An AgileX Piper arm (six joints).
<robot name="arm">
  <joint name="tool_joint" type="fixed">
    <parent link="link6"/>
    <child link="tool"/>
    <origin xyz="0 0 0" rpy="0 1.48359 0"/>
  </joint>
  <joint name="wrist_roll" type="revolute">
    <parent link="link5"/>
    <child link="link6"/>
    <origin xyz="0.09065 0 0.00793" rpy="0 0 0"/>
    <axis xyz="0.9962 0 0.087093"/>
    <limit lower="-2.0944" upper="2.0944"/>
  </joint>
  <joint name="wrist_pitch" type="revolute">
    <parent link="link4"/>
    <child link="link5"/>
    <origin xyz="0 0 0" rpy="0 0 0"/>
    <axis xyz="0 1 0"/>
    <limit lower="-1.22" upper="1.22"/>
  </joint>
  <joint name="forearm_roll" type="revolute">
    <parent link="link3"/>
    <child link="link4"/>
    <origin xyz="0.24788 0 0.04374" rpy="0 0 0"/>
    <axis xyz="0.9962 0 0.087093"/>
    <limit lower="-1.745" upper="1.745"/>
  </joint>
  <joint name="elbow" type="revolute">
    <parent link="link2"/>
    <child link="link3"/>
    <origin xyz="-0.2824 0 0.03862" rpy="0 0 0"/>
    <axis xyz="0 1 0"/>
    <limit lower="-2.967" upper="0"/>
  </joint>
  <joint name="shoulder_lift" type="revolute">
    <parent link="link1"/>
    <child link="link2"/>
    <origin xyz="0 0 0" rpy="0 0 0"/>
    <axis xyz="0 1 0"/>
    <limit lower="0" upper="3.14"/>
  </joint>
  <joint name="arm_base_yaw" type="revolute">
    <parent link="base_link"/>
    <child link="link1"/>
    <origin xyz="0 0 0.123" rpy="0 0 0"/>
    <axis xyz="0 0 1"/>
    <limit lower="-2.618" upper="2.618"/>
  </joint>
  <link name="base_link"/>
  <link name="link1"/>
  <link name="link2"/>
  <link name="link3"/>
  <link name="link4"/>
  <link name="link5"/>
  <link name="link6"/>
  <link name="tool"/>
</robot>
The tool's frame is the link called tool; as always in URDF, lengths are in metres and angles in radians.
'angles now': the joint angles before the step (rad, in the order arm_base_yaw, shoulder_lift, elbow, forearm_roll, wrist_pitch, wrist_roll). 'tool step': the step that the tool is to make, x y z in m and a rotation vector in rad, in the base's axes. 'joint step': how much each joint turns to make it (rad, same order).
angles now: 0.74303, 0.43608, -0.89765, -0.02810, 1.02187, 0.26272
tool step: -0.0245, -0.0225, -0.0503, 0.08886, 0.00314, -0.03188
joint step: 0.00030, -0.24227, 0.20673, -0.00034, -0.02050, 0.07551
